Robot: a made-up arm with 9 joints. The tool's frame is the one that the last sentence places. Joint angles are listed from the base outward.
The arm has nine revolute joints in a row. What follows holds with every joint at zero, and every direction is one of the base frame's. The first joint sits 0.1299 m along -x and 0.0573 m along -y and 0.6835 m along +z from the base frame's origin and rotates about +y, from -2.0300 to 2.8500 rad. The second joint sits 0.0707 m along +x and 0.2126 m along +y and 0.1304 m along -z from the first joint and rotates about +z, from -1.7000 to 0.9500 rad. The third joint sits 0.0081 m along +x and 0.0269 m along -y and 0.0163 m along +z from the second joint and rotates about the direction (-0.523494, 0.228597, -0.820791), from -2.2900 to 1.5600 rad. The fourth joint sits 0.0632 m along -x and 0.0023 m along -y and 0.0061 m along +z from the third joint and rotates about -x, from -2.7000 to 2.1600 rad. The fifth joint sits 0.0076 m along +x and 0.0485 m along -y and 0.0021 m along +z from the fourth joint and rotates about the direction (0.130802, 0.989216, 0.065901), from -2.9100 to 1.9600 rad. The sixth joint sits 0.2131 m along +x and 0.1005 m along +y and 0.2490 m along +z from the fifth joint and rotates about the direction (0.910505, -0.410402, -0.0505), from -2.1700 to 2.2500 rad. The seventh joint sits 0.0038 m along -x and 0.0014 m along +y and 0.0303 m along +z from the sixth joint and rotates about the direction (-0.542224, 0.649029, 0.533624), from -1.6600 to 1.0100 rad. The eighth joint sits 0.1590 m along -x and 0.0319 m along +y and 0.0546 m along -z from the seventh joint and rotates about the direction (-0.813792, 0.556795, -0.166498), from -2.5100 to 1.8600 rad. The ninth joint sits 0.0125 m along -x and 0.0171 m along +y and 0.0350 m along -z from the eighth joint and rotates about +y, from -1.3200 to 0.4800 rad. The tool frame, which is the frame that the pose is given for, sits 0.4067 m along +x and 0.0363 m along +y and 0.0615 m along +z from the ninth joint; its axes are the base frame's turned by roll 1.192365, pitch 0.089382 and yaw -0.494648 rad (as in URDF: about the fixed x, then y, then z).
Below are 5 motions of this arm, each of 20 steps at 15 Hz.
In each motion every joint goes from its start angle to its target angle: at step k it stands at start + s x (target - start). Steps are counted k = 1, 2, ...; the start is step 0. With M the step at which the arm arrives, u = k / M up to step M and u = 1 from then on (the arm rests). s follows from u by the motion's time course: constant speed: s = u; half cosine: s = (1 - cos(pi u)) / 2; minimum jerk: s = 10 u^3 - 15 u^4 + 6 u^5.
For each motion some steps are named. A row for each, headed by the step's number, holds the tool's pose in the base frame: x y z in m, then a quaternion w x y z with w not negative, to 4 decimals.
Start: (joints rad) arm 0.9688 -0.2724 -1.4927 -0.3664 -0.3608 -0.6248 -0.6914 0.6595 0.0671
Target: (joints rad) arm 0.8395 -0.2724 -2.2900 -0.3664 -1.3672 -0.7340 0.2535 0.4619 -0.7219
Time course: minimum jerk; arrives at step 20
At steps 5, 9, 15, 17, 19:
5: 0.2605 0.0254 0.5759 0.5711 0.7194 0.1611 -0.3610
9: 0.2017 -0.1290 0.6603 0.5328 0.8010 -0.0174 -0.2724
15: -0.0004 -0.3084 0.6469 0.4109 0.8545 -0.2586 -0.1847
17: -0.0357 -0.3243 0.6313 0.3884 0.8571 -0.2886 -0.1769
19: -0.0473 -0.3288 0.6256 0.3809 0.8577 -0.2980 -0.1746

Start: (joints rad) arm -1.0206 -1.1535 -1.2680 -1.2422 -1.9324 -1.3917 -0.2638 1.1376 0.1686
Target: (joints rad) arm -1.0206 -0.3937 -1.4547 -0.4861 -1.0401 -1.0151 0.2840 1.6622 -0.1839
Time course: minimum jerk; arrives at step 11
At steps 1, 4, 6, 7, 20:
1: 0.1545 -0.0062 0.2276 0.1493 0.7969 -0.1145 -0.5741
4: 0.1546 -0.1612 0.3297 0.3657 0.7163 -0.2570 -0.5358
6: 0.1506 -0.2781 0.5354 0.5882 0.5225 -0.4378 -0.4352
7: 0.1442 -0.2917 0.6452 0.6593 0.4009 -0.5170 -0.3705
20: 0.1251 -0.2587 0.8098 0.7141 0.1810 -0.6267 -0.2539

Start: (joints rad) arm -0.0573 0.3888 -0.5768 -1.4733 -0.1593 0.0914 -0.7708 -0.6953 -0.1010
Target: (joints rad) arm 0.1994 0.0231 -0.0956 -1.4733 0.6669 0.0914 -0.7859 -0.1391 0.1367
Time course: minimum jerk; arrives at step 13
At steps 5, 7, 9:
5: 0.4636 -0.0558 0.5200 0.2767 -0.8420 -0.1082 0.4502
7: 0.4715 0.0134 0.5257 0.1966 -0.8455 -0.1746 0.4647
9: 0.4669 0.0875 0.5122 0.1296 -0.8303 -0.2397 0.4861

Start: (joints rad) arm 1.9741 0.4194 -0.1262 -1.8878 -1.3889 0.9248 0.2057 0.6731 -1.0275
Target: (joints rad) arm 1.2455 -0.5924 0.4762 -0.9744 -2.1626 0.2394 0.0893 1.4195 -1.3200
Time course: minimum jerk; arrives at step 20
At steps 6, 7, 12, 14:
6: 0.0603 -0.3070 0.9651 0.6061 0.0376 -0.4956 -0.6210
7: 0.1145 -0.2210 1.0088 0.6565 0.0344 -0.5128 -0.5522
12: 0.1868 0.3913 0.9675 0.7851 -0.2300 -0.5632 -0.1163
14: 0.1721 0.5129 0.8228 0.7459 -0.3823 -0.5454 -0.0008

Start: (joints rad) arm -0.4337 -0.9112 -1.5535 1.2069 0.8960 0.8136 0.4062 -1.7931 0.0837
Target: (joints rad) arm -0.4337 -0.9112 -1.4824 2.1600 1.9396 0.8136 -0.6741 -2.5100 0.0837
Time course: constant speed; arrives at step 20
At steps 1, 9, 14, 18, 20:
1: -0.0077 0.0887 1.0924 0.0788 0.9070 -0.2031 0.3605
9: -0.0768 -0.0303 0.9412 0.0645 -0.7483 0.5109 -0.4182
14: -0.1495 -0.0141 0.8190 0.0962 -0.5474 0.6624 -0.5023
18: -0.1741 0.0380 0.7177 0.0802 -0.3460 0.7348 -0.5779
20: -0.1687 0.0673 0.6683 0.0579 -0.2371 0.7512 -0.6133

